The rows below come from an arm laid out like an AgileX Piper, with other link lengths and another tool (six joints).
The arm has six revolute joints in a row. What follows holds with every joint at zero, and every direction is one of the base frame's.
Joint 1 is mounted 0.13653 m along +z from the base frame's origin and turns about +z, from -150 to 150 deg.
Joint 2 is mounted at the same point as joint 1 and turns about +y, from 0 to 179.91 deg.
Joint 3 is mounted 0.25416 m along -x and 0.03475 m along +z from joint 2 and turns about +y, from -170 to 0 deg.
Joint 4 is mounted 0.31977 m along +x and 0.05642 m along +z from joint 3 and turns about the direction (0.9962, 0, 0.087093), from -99.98 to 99.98 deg.
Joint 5 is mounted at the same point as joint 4 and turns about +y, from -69.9 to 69.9 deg.
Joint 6 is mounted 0.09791 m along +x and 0.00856 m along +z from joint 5 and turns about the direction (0.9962, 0, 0.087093), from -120 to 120 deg.
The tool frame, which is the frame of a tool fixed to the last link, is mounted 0.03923 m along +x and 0.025 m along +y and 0.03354 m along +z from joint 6; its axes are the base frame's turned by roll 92.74, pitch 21.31 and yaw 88.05 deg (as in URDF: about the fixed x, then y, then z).
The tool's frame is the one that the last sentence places.
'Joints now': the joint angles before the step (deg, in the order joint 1, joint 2, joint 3, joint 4, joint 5, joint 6). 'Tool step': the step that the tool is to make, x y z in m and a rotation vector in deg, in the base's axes. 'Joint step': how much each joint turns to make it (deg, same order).
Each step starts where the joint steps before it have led.
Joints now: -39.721, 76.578, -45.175, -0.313, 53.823, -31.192
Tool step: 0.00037, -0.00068, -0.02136, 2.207, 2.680, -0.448
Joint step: 0.000, 3.945, 0.001, -0.099, -0.472, 0.503
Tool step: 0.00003, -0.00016, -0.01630, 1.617, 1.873, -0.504
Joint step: 0.001, 3.024, -0.002, 0.000, -0.545, 0.511
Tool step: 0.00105, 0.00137, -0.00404, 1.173, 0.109, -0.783
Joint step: 0.000, 0.834, 0.001, 0.985, -0.001, 0.235
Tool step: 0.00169, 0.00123, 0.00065, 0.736, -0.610, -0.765
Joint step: -0.001, -0.001, 0.000, 1.148, 0.000, 0.119
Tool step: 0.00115, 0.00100, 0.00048, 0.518, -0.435, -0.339
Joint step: 0.000, -0.001, 0.000, 0.826, 0.000, -0.125
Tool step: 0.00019, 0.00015, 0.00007, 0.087, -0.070, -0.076
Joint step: -0.001, 0.001, 0.001, 0.135, 0.000, -0.001
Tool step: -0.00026, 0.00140, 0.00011, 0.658, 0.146, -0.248
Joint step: 0.002, 0.001, -0.002, 0.481, 0.535, 0.002
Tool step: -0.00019, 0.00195, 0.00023, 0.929, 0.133, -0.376
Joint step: -0.001, -0.001, 0.001, 0.732, 0.697, -0.001
